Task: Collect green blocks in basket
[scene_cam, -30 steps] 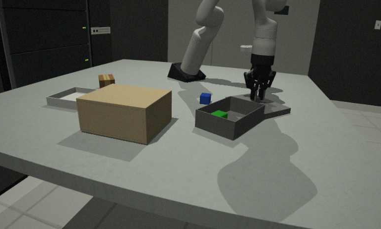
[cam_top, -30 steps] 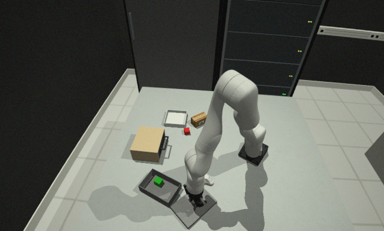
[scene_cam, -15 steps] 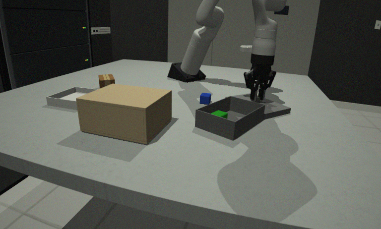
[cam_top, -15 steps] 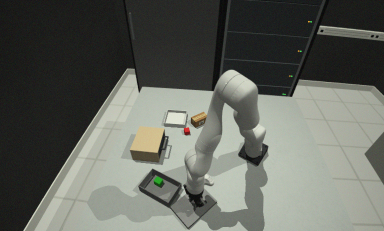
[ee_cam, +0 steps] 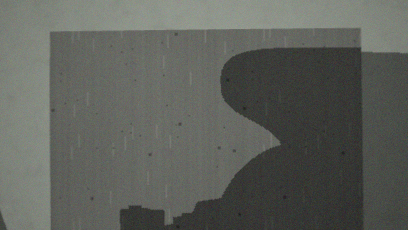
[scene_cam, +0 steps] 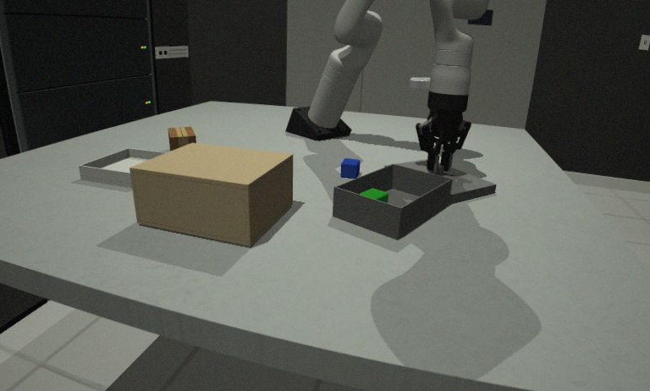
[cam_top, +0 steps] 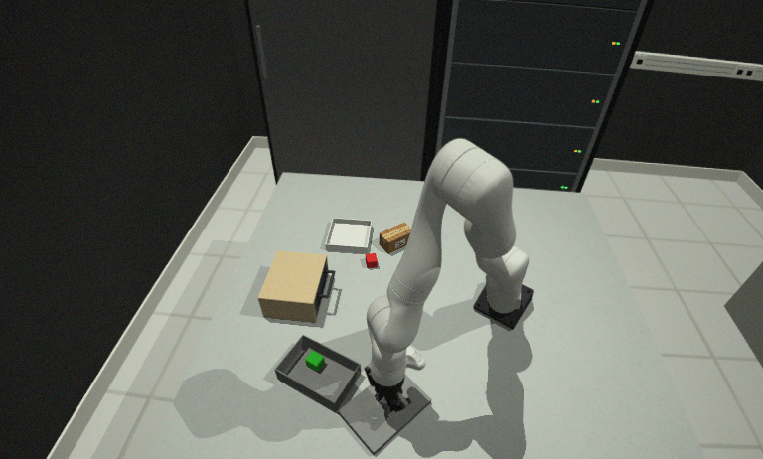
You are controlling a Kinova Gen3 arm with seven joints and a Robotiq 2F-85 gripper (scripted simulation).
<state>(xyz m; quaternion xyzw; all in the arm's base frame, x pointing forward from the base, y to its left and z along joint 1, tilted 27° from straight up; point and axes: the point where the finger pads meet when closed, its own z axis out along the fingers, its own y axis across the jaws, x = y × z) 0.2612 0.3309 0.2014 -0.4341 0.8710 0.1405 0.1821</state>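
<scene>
The lid lies 30 mm below my hand. Also, from my hand: light wooden cabinet 340 mm ahead, 280 mm to the right; then cabinet drawer 320 mm ahead, 280 mm to the right; then red block 470 mm to the right, 160 mm ahead, 30 mm below.
</scene>
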